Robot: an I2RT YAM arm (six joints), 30 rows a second.
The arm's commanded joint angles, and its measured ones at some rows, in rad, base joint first. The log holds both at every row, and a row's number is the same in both.
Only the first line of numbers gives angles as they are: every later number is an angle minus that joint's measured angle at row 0.
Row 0, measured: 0.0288 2.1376 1.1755 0.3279 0.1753 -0.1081
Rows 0 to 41, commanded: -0.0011 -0.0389 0.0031 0.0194 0.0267 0.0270; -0.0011 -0.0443 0.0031 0.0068 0.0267 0.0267; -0.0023 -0.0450 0.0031 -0.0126 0.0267 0.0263; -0.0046 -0.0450 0.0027 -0.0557 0.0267 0.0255; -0.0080 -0.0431 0.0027 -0.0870 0.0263 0.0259; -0.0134 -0.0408 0.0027 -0.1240 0.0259 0.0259; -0.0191 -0.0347 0.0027 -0.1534 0.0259 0.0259; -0.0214 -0.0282 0.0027 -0.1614 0.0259 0.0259; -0.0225 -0.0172 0.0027 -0.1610 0.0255 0.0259; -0.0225 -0.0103 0.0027 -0.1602 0.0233 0.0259; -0.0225 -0.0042 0.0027 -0.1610 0.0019 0.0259; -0.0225 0.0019 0.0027 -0.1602 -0.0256 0.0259; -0.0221 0.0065 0.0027 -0.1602 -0.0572 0.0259; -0.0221 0.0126 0.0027 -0.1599 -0.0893 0.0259; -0.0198 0.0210 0.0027 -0.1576 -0.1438 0.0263; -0.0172 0.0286 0.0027 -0.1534 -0.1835 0.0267; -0.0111 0.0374 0.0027 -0.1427 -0.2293 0.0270; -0.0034 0.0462 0.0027 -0.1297 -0.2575 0.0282; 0.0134 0.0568 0.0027 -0.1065 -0.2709 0.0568; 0.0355 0.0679 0.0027 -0.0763 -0.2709 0.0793; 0.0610 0.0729 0.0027 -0.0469 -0.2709 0.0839; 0.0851 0.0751 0.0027 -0.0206 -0.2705 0.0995; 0.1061 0.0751 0.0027 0.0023 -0.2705 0.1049; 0.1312 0.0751 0.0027 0.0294 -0.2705 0.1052; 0.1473 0.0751 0.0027 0.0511 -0.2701 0.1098; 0.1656 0.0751 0.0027 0.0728 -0.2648 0.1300; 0.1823 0.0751 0.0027 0.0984 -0.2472 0.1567; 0.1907 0.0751 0.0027 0.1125 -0.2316 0.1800; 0.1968 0.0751 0.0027 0.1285 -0.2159 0.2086; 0.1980 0.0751 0.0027 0.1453 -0.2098 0.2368; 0.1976 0.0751 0.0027 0.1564 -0.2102 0.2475; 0.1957 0.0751 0.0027 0.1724 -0.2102 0.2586; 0.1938 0.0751 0.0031 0.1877 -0.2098 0.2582; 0.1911 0.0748 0.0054 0.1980 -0.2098 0.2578; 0.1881 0.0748 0.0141 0.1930 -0.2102 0.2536; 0.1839 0.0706 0.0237 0.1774 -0.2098 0.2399; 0.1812 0.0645 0.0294 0.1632 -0.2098 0.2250; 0.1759 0.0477 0.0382 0.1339 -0.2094 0.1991; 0.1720 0.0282 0.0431 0.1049 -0.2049 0.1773; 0.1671 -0.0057 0.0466 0.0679 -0.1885 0.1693; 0.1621 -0.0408 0.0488 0.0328 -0.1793 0.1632; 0.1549 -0.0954 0.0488 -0.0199 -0.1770 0.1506
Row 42, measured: 0.1732 0.0397 0.0237 0.0393 -0.2079 0.1945
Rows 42 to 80, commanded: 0.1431 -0.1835 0.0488 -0.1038 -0.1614 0.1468; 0.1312 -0.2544 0.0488 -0.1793 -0.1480 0.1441; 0.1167 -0.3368 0.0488 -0.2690 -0.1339 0.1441; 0.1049 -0.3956 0.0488 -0.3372 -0.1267 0.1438; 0.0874 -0.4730 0.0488 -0.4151 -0.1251 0.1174; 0.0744 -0.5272 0.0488 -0.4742 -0.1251 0.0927; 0.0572 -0.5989 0.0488 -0.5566 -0.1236 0.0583; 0.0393 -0.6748 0.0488 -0.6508 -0.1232 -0.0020; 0.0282 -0.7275 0.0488 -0.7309 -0.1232 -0.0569; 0.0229 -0.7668 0.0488 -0.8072 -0.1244 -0.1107; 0.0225 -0.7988 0.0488 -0.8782 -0.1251 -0.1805; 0.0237 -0.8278 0.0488 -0.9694 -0.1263 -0.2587; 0.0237 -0.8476 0.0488 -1.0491 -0.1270 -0.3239; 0.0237 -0.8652 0.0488 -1.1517 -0.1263 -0.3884; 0.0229 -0.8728 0.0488 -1.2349 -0.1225 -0.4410; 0.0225 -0.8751 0.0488 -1.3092 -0.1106 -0.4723; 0.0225 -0.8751 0.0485 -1.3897 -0.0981 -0.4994; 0.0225 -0.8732 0.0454 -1.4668 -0.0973 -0.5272; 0.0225 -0.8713 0.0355 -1.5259 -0.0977 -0.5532; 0.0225 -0.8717 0.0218 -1.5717 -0.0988 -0.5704; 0.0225 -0.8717 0.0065 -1.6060 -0.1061 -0.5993; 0.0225 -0.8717 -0.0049 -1.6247 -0.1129 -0.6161; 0.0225 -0.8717 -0.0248 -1.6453 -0.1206 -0.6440; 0.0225 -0.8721 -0.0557 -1.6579 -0.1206 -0.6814; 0.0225 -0.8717 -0.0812 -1.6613 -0.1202 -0.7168; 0.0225 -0.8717 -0.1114 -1.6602 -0.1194 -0.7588; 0.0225 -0.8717 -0.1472 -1.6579 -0.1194 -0.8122; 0.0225 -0.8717 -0.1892 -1.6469 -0.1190 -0.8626; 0.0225 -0.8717 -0.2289 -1.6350 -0.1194 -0.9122; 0.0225 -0.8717 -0.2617 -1.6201 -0.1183 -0.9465; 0.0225 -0.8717 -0.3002 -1.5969 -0.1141 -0.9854; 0.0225 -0.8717 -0.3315 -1.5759 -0.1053 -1.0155; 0.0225 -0.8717 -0.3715 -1.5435 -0.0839 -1.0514; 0.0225 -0.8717 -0.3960 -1.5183 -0.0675 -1.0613; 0.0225 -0.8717 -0.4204 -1.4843 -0.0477 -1.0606; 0.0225 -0.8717 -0.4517 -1.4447 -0.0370 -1.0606; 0.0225 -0.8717 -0.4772 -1.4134 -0.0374 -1.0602; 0.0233 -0.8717 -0.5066 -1.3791 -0.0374 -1.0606; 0.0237 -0.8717 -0.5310 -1.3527 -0.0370 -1.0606
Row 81, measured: 0.0237 -0.8663 -0.4524 -1.4153 -0.0664 -1.0068
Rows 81 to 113, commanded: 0.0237 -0.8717 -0.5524 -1.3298 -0.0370 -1.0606; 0.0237 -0.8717 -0.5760 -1.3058 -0.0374 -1.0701; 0.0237 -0.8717 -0.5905 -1.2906 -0.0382 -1.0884; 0.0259 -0.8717 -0.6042 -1.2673 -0.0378 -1.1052; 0.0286 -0.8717 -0.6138 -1.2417 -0.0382 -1.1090; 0.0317 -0.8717 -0.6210 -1.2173 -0.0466 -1.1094; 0.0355 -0.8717 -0.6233 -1.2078 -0.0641 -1.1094; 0.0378 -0.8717 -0.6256 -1.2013 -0.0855 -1.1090; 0.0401 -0.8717 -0.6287 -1.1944 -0.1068 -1.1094; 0.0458 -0.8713 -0.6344 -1.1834 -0.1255 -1.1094; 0.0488 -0.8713 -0.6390 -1.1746 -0.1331 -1.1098; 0.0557 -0.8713 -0.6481 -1.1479 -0.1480 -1.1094; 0.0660 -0.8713 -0.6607 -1.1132 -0.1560 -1.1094; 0.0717 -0.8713 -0.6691 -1.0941 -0.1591 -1.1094; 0.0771 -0.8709 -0.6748 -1.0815 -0.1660 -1.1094; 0.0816 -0.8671 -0.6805 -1.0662 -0.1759 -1.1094; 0.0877 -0.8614 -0.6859 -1.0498 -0.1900 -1.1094; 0.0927 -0.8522 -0.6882 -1.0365 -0.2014 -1.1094; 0.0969 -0.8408 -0.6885 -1.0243 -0.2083 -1.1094; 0.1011 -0.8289 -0.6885 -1.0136 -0.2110 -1.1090; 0.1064 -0.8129 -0.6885 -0.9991 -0.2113 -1.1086; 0.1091 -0.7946 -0.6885 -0.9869 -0.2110 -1.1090; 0.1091 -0.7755 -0.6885 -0.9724 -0.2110 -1.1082; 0.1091 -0.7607 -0.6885 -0.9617 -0.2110 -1.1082; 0.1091 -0.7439 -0.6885 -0.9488 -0.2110 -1.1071; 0.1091 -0.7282 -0.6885 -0.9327 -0.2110 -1.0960; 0.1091 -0.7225 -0.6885 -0.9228 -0.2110 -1.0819; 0.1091 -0.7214 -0.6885 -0.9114 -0.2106 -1.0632; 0.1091 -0.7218 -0.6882 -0.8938 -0.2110 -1.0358; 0.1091 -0.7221 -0.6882 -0.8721 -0.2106 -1.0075; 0.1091 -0.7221 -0.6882 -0.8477 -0.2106 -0.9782; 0.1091 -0.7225 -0.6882 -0.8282 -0.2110 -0.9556; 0.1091 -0.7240 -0.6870 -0.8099 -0.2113 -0.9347
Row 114, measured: 0.1034 -0.7820 -0.6409 -0.8591 -0.1827 -1.0358
